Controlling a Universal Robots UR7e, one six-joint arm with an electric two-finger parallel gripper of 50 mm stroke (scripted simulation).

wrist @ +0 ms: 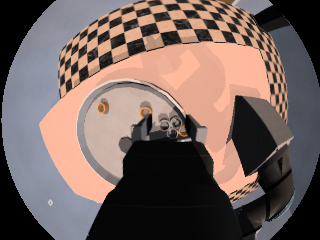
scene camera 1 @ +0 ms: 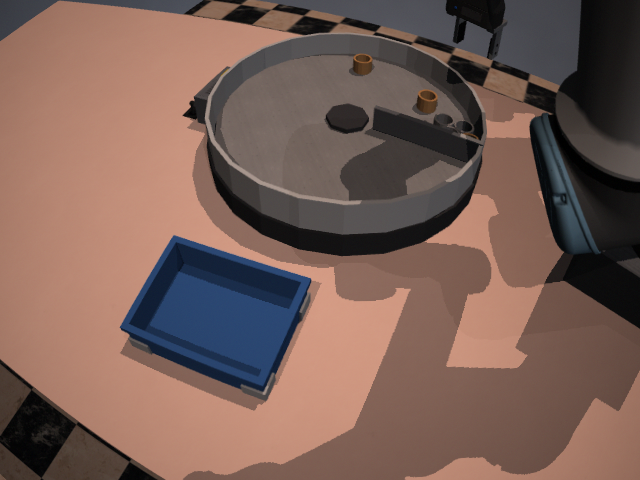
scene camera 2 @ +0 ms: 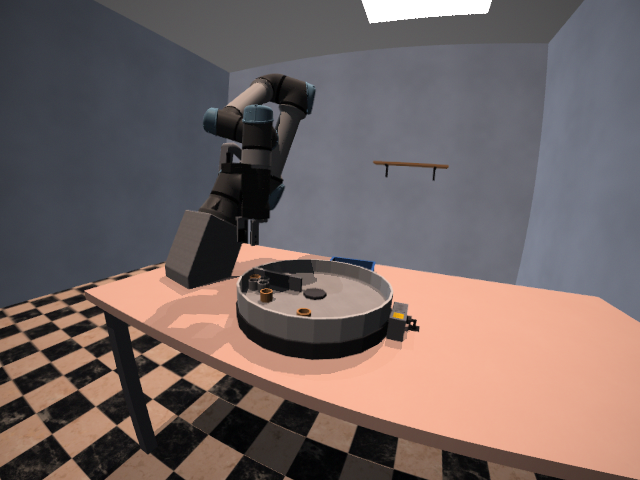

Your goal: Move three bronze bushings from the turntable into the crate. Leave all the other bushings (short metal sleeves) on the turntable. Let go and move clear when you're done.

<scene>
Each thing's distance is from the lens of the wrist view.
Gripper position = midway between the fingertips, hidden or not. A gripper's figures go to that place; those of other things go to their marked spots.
my gripper (wrist: 168, 120): 0.16 m
grey turntable (wrist: 105, 131): 0.39 m
</scene>
